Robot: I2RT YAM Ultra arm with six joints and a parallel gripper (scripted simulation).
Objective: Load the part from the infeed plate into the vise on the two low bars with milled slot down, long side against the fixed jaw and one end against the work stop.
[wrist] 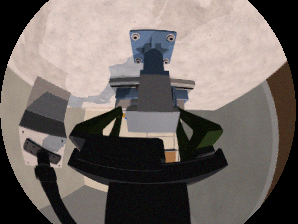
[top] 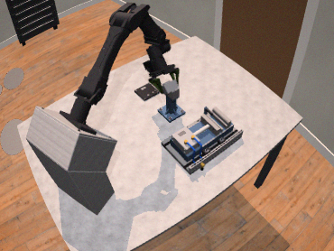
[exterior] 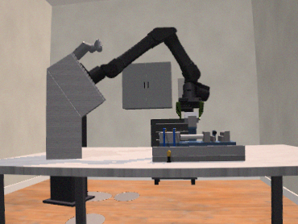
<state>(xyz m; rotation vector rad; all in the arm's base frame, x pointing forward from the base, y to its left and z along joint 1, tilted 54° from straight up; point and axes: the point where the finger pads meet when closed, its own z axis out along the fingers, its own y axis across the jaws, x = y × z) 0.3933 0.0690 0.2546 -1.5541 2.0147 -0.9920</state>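
Right now my hand is 10 mm to the right of the grey part. Round my hand: dark infeed plate 170 mm to the left, 150 mm below, 50 mm behind; then moving jaw 190 mm to the right, 100 mm ahead, 80 mm below; then air cylinder rod 200 mm to the right, 80 mm below, 50 mm ahead.
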